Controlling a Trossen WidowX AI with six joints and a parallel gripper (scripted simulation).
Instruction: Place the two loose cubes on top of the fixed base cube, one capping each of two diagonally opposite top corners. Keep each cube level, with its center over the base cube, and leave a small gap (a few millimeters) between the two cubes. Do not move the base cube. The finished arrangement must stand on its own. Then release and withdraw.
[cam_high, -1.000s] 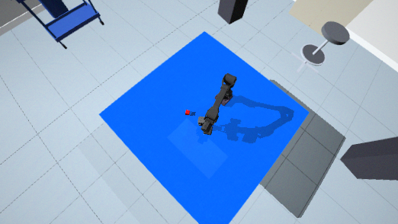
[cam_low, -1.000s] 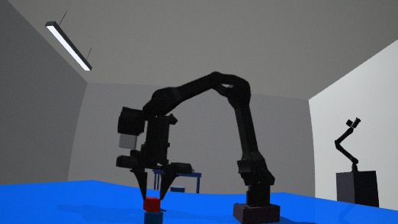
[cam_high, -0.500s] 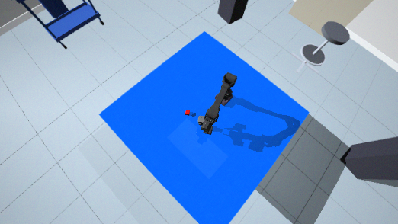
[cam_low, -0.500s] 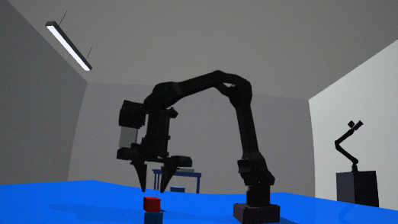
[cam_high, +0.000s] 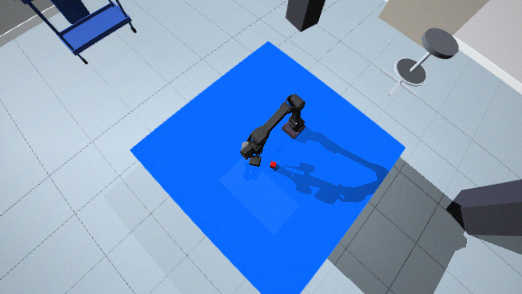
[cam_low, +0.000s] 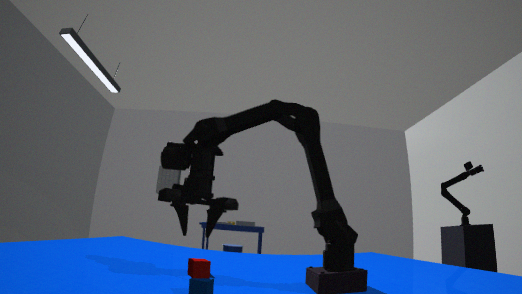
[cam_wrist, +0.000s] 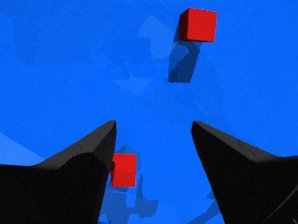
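The blue base cube lies 11 cm to the left of my gripper tip, 9 cm below it and 6 cm behind it.
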